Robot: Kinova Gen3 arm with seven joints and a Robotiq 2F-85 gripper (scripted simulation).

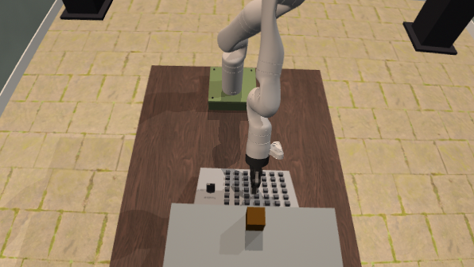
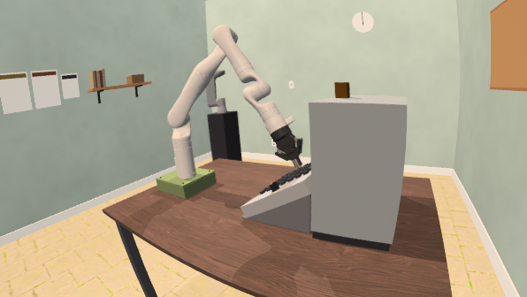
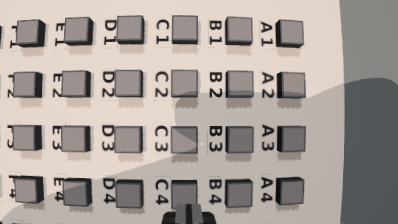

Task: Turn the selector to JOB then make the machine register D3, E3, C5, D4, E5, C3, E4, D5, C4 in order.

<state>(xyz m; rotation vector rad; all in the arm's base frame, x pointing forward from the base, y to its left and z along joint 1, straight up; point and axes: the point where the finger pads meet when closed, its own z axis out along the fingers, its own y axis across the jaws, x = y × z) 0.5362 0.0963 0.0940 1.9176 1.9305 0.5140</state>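
Right now the C4 key is 10 mm ahead of my hand, 10 mm to the left of it and 30 mm below it. Also, from my hand: C5 key (10 mm ahead, 20 mm to the right, 30 mm below); D4 key (20 mm behind, 10 mm to the left, 50 mm below); D5 key (20 mm behind, 20 mm to the right, 50 mm below).
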